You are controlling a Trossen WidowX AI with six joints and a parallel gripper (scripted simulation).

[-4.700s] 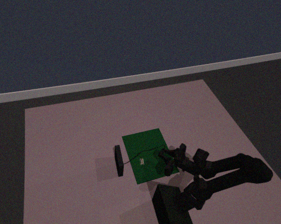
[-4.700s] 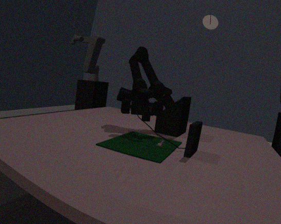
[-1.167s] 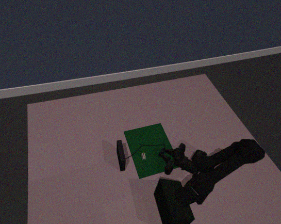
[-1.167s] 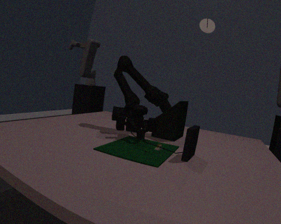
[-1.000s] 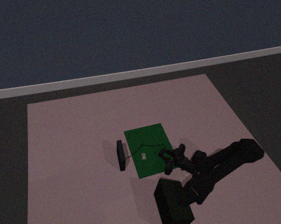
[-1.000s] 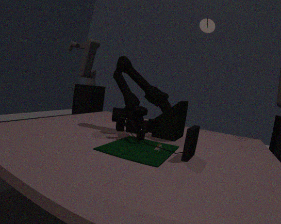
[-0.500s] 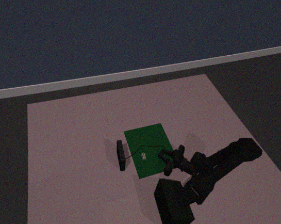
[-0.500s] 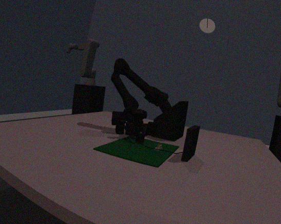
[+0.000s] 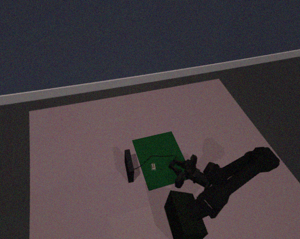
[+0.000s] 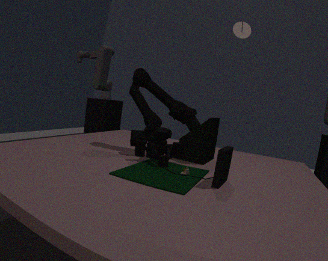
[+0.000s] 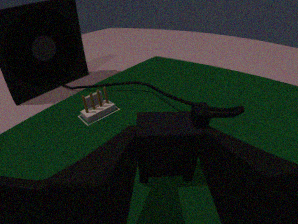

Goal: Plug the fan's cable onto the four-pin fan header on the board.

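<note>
My gripper tip is now 10 mm above the black plug. Round my gripper tip: black fan 20 mm ahead, 210 mm to the left, 20 mm above; then pale four-pin header 20 mm ahead, 90 mm to the left, 40 mm below; then green board 60 mm ahead, 30 mm to the left, 50 mm below.
</note>
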